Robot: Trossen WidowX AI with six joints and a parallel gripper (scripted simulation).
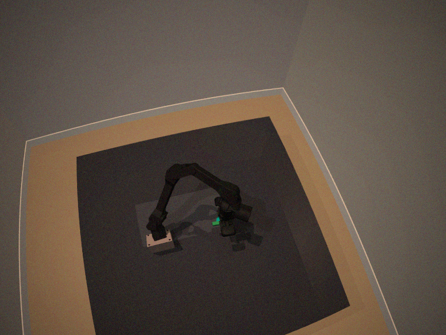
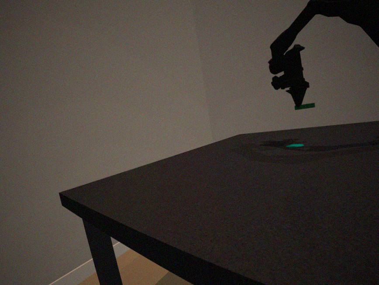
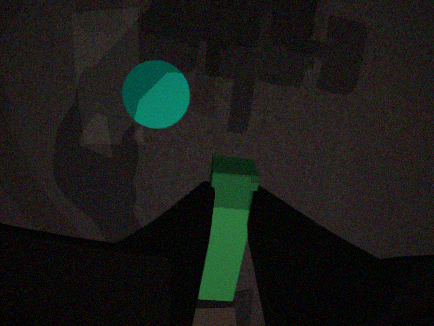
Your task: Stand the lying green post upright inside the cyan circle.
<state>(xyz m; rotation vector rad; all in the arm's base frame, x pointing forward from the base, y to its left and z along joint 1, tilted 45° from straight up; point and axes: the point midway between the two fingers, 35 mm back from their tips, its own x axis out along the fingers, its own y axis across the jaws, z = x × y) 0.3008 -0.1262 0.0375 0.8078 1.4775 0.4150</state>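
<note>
My gripper tip is 3 cm short of the cyan circle, 5 cm to the right of it and 14 cm above it. Also, from my gripper tip: green post: 2 cm behind.
</note>
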